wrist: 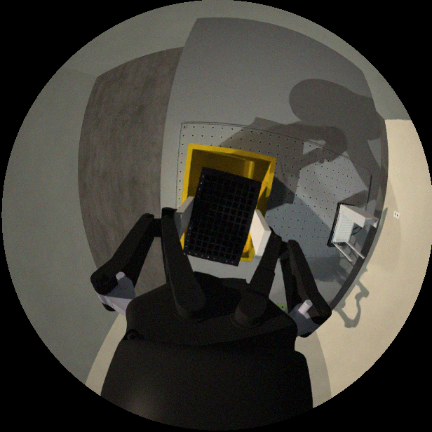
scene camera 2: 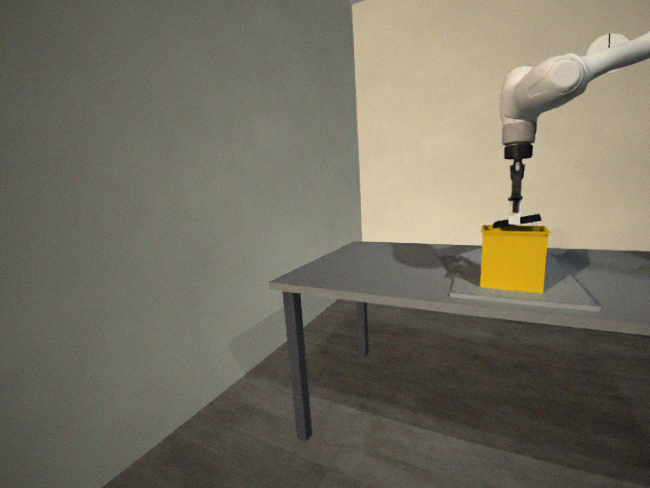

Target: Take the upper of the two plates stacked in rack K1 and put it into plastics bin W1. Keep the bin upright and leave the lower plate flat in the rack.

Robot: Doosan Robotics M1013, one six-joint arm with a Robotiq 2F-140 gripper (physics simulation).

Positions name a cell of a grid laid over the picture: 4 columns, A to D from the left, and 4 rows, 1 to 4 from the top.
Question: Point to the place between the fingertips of my gripper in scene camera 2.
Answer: D2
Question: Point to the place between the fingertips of my gripper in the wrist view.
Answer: C2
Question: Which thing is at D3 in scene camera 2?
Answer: A yellow plastics bin W1.
